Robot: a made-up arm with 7 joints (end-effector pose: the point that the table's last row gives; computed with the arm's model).
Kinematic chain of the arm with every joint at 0, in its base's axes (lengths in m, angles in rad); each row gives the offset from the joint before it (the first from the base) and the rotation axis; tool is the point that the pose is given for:
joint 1: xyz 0 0 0.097 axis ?
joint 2: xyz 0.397 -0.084 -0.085 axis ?
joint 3: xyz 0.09 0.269 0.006 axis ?
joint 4: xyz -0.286 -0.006 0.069 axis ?
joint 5: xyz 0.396 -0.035 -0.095 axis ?
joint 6: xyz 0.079 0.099 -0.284 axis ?
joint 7: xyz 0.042 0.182 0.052 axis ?
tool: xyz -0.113 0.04 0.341
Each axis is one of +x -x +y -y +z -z.
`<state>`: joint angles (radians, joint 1 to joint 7).
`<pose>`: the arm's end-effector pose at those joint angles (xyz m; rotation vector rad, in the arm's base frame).
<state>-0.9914 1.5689 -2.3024 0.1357 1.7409 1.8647 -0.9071</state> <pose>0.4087 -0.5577 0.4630 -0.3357 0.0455 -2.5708</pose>
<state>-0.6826 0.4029 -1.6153 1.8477 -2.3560 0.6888 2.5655</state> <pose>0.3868 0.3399 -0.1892 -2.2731 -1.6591 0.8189</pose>
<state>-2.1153 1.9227 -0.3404 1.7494 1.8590 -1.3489 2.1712</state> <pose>-0.2289 -0.3285 0.6856 -0.7640 -1.1569 0.6255</pose>
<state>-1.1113 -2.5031 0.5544 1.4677 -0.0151 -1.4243 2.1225</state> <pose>-0.3041 0.0526 0.2737 -2.0532 -0.1059 -0.8542</pose>
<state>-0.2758 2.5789 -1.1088 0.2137 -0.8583 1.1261 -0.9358</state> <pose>0.2538 -0.5607 0.5374 1.2636 -0.4600 0.6593</pose>
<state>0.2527 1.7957 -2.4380 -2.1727 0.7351 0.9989 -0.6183</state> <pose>0.9345 -0.0397 0.4137 -0.8287 -0.0461 0.1186</pose>
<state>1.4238 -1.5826 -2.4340 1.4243 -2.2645 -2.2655 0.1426</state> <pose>0.7991 0.6829 -0.4886 -0.8157 -1.6969 -1.9282</pose>
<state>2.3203 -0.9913 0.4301 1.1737 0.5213 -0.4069 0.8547</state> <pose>-0.0652 0.3859 -0.3328 -0.5368 0.0562 1.1103</pose>
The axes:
joint 1: +z
joint 2: +x
joint 3: +z
joint 4: +y
joint 5: +x
joint 6: +z
joint 7: +x

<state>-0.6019 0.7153 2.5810 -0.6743 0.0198 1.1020 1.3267</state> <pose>0.2876 -0.0759 0.5270 0.2445 -0.2249 -3.0503</pose>
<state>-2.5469 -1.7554 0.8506 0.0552 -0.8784 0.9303 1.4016</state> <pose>-0.7901 -0.2363 -0.3099 1.5662 2.0795 -1.3929</pose>
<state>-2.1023 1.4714 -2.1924 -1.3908 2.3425 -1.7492 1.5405</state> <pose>-0.7349 -0.3554 0.6712 0.2838 1.3499 -0.6226</pose>
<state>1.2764 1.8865 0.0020 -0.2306 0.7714 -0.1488 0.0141</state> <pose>0.7071 0.3899 0.2597 2.1917 1.5340 0.1995</pose>
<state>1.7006 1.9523 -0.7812 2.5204 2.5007 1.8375 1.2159</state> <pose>0.1248 -0.0857 0.8487 0.7774 1.1814 -2.0425</pose>
